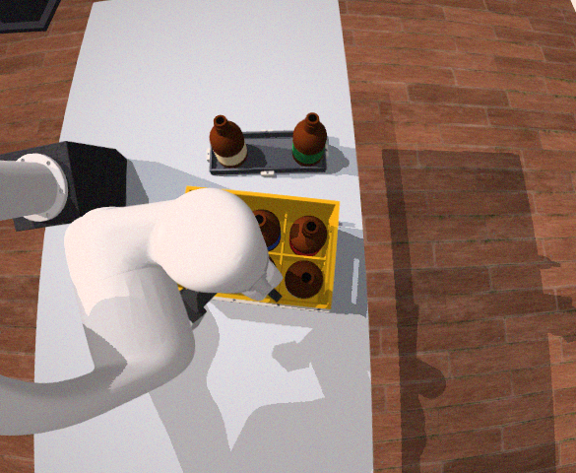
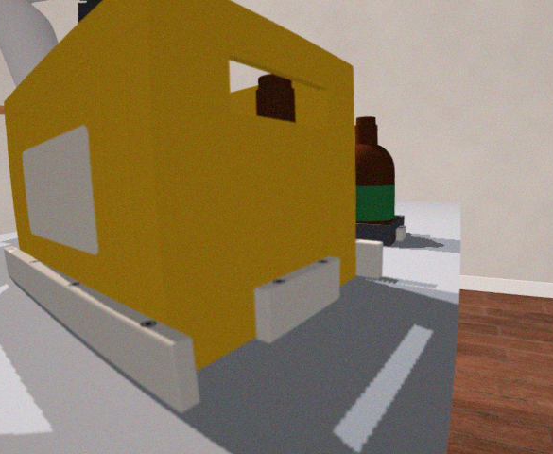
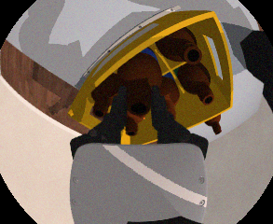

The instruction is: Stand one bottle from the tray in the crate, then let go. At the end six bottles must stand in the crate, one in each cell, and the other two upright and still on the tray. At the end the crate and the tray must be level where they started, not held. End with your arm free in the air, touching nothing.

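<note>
Right now my hand is 40 mm to the right of the crate and 110 mm above it. The rest, counted from my hand: cream-labelled bottle: 100 mm behind, 280 mm to the left, 110 mm below; green-label bottle: 80 mm ahead, 310 mm to the left, 110 mm below; dark tray: 20 mm behind, 300 mm to the left, 190 mm below.
</note>
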